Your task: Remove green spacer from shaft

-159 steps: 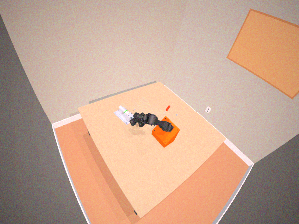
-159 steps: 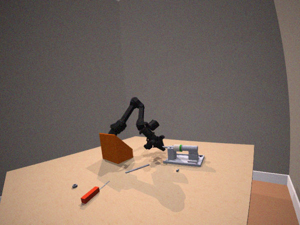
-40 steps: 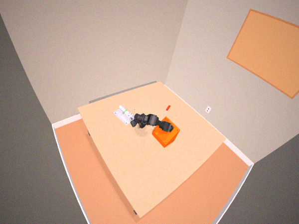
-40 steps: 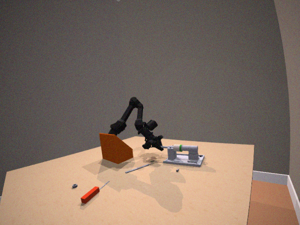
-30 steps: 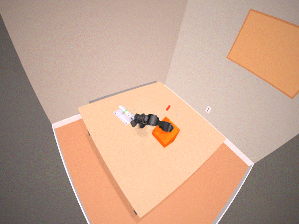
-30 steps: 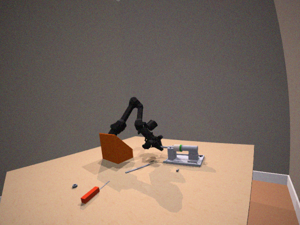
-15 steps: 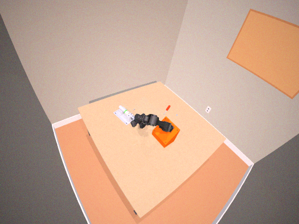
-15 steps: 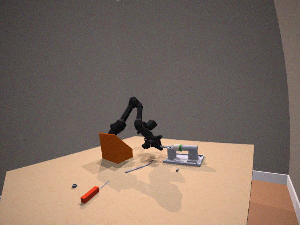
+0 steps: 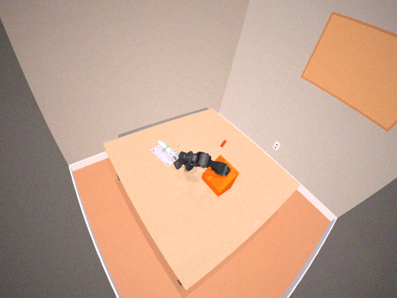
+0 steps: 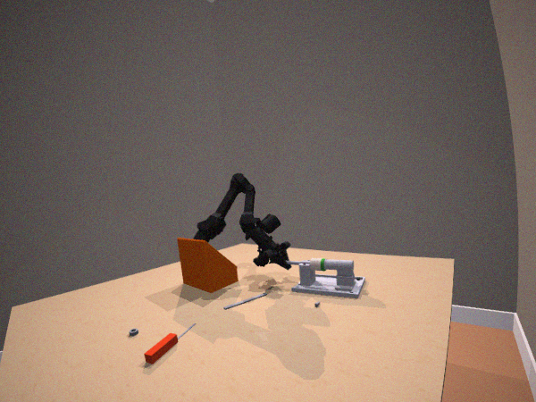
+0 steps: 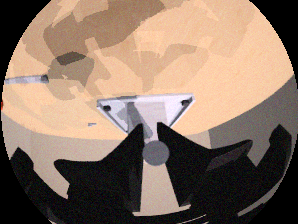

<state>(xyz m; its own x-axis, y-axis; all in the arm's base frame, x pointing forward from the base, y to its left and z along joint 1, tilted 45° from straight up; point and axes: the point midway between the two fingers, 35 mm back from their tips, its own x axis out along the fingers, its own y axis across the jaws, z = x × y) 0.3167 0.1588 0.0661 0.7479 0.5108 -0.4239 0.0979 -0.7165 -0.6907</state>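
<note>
The horizontal shaft lies 5 cm ahead of my gripper tip, 1 cm to the left of it and 2 cm above it. Also, from my gripper tip: green spacer: 14 cm ahead, 1 cm to the left, 2 cm above; small bolt: 17 cm ahead, 13 cm to the right, 5 cm below; white spacer: 12 cm ahead, 1 cm to the left, 2 cm above.
</note>
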